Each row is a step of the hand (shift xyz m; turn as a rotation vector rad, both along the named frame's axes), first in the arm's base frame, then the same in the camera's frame.
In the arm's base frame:
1: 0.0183 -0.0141 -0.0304 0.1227 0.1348 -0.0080
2: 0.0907 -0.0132 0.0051 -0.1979 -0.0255 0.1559
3: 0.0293 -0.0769 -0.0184 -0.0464 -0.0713 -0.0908
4: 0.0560 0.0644 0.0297 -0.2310 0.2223 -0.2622
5: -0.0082 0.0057 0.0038 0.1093 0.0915 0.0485
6: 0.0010 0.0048 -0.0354 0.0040 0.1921 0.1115
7: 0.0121 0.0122 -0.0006 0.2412 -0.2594 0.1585
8: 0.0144 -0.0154 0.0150 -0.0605 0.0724 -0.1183
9: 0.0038 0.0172 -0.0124 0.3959 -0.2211 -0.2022
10: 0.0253 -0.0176 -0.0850 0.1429 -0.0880 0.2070
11: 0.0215 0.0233 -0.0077 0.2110 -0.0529 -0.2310
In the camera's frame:
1: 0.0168 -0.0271 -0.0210 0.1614 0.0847 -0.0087
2: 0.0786 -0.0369 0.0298 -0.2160 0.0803 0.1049
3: 0.0034 -0.0839 0.0073 -0.0536 -0.0782 -0.0805
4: 0.0695 0.0511 0.0268 -0.0967 0.1920 -0.3540
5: -0.0062 0.0087 0.0003 0.1253 0.0659 0.0513
6: 0.0080 -0.0064 -0.0342 0.0529 0.2066 0.0622
7: 0.0155 0.0074 -0.0004 0.1093 -0.2593 0.2672
8: 0.0057 -0.0138 0.0212 -0.0128 0.0485 -0.1428
9: 0.0114 0.0109 -0.0147 0.3213 -0.3760 -0.0442
10: 0.0304 -0.0485 -0.0700 0.0700 -0.0604 0.2499
11: 0.0291 0.0127 -0.0074 0.2126 -0.1777 -0.1546

